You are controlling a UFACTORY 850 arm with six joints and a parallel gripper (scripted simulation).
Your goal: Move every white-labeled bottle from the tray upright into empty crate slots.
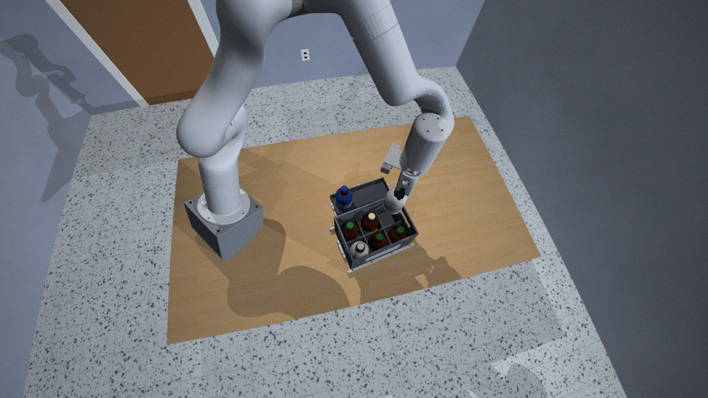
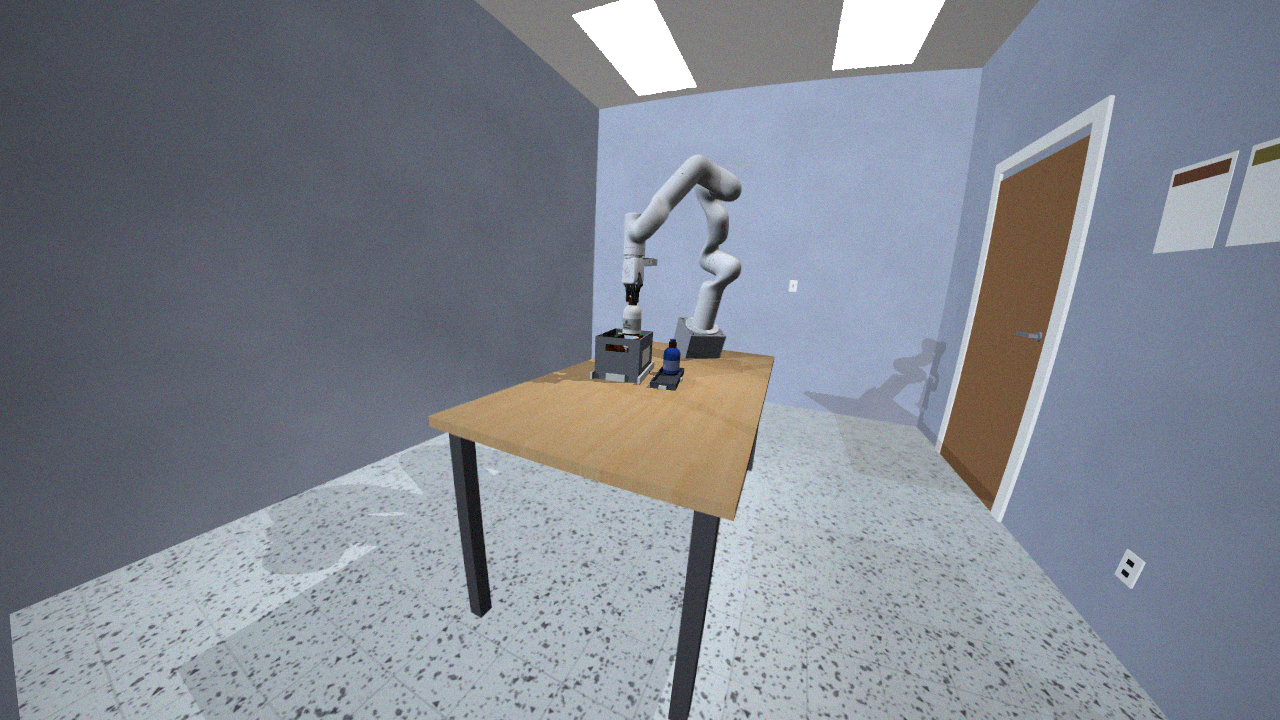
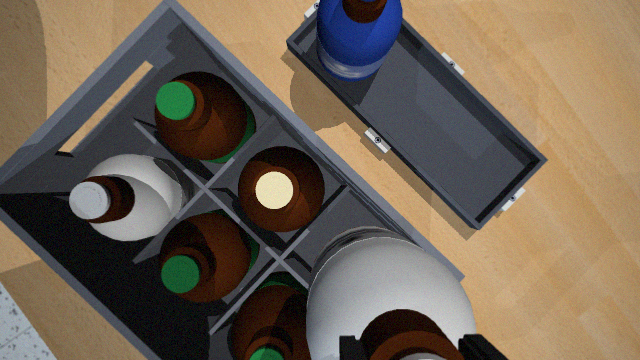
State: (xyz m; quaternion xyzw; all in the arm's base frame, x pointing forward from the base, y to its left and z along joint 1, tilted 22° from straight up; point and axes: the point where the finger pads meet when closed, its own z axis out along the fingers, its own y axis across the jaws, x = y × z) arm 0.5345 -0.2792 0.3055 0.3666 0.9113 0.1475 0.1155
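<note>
Right now the crate is 9 cm behind my hand, 5 cm to the right of it and 25 cm below it. Round my hand: blue-labeled bottle 15 cm behind, 15 cm to the left, 25 cm below; then dark tray 6 cm behind, 16 cm to the left, 32 cm below.
</note>
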